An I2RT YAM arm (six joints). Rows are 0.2 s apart.
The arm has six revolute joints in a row. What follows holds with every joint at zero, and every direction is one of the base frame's. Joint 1 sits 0.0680 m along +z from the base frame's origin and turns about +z. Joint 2 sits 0.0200 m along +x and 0.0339 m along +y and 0.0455 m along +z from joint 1 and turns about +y. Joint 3 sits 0.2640 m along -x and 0.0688 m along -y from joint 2 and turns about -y. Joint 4 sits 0.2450 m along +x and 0.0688 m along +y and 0.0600 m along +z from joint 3 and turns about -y. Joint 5 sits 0.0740 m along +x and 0.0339 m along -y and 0.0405 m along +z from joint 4 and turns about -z. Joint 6 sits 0.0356 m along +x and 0.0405 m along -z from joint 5 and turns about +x. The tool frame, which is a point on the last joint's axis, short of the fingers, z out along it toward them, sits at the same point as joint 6; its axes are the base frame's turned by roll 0.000, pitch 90.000 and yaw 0.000 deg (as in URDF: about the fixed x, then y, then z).
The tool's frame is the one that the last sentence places.
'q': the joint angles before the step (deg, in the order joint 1, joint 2, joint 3, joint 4, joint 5, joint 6). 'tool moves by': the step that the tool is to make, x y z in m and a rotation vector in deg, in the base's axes. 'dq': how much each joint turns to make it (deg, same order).
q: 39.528, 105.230, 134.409, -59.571, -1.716, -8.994
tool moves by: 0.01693, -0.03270, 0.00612, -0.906, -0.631, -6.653
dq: -5.550, -0.021, 1.925, -1.990, 1.509, -0.393
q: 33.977, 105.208, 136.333, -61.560, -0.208, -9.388
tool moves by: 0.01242, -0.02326, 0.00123, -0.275, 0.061, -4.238
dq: -4.153, 0.000, 0.501, -0.698, 0.176, -0.130
